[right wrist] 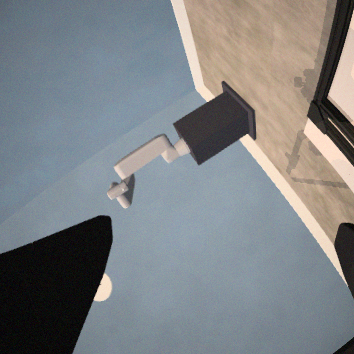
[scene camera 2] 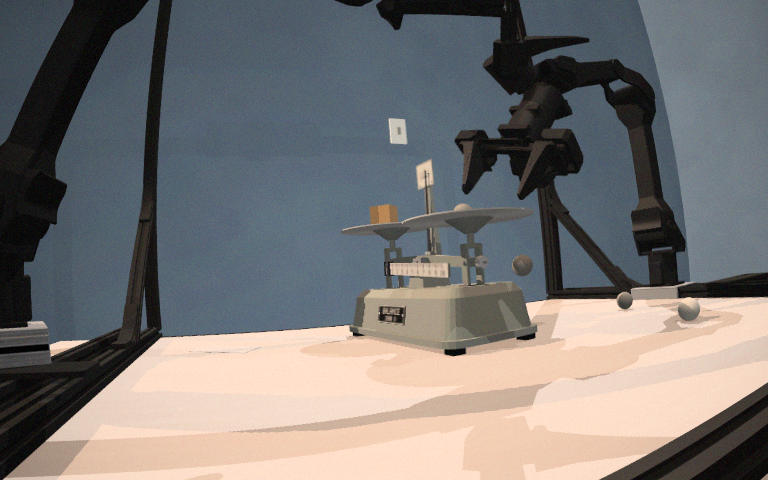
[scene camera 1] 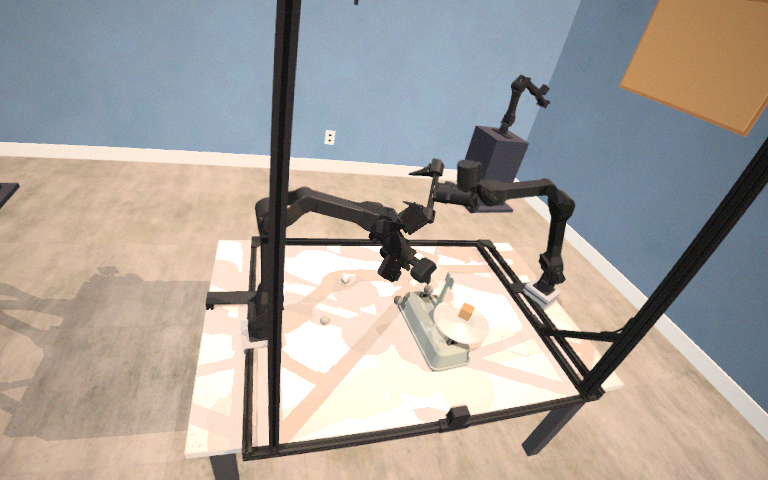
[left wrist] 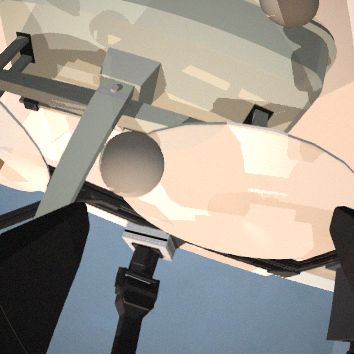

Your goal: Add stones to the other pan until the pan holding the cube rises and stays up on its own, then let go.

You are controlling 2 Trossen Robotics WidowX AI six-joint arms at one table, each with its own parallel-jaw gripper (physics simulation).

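Seen in the pictures: left gripper, fingertip midpoint: (scene camera 2: 490,194) (left wrist: 215,218); right gripper, fingertip midpoint: (right wrist: 230,233) (scene camera 1: 405,187); left arm's base, link origin: (scene camera 2: 664,285) (scene camera 1: 260,331); right arm's base, link origin: (scene camera 1: 543,288) (left wrist: 147,249).
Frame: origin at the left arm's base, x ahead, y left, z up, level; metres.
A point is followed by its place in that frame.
Observation:
An orange cube (scene camera 1: 466,311) @(x 0.497, y -0.176, z 0.163 m) (scene camera 2: 384,213) @(x 0.515, y -0.151, z 0.152 m) sits on one pan (scene camera 1: 475,335) @(x 0.500, y -0.234, z 0.135 m) (scene camera 2: 362,229) @(x 0.539, y -0.175, z 0.133 m) of the green-grey balance (scene camera 1: 427,331) @(x 0.440, y -0.126, z 0.042 m) (scene camera 2: 481,316) @(x 0.515, y 0.044, z 0.015 m). A stone (scene camera 2: 462,207) @(x 0.459, y -0.044, z 0.144 m) (left wrist: 132,164) @(x 0.440, y -0.051, z 0.143 m) is on the other pan (scene camera 2: 506,213) @(x 0.477, y 0.054, z 0.121 m) (left wrist: 280,200) @(x 0.463, y 0.020, z 0.123 m), near its inner edge in the left wrist view. Another stone (scene camera 2: 522,264) @(x 0.401, y -0.003, z 0.065 m) (left wrist: 290,6) @(x 0.390, y -0.013, z 0.078 m) is off that pan, in the air beside the balance. My left gripper (scene camera 1: 408,275) @(x 0.432, y -0.018, z 0.156 m) (scene camera 2: 493,192) @(x 0.432, y -0.018, z 0.156 m) (left wrist: 215,218) @(x 0.432, y -0.018, z 0.156 m) is open and empty, just above the stone pan. My right gripper (scene camera 1: 407,187) @(x 0.446, y 0.199, z 0.324 m) (right wrist: 230,233) @(x 0.446, y 0.199, z 0.324 m) is open and empty, high up and away from the balance.
Two loose stones (scene camera 1: 345,279) @(x 0.289, y 0.168, z 0.001 m) (scene camera 1: 325,320) @(x 0.181, y 0.005, z 0.002 m) lie on the table (scene camera 1: 351,390) @(x 0.195, y -0.215, z -0.022 m) left of the balance; they also show at the right in scene camera 2. The balance's upright post (left wrist: 82,155) @(x 0.477, y -0.083, z 0.127 m) stands near the left fingers. The right arm reaches close above the left wrist. A black frame surrounds the workspace.

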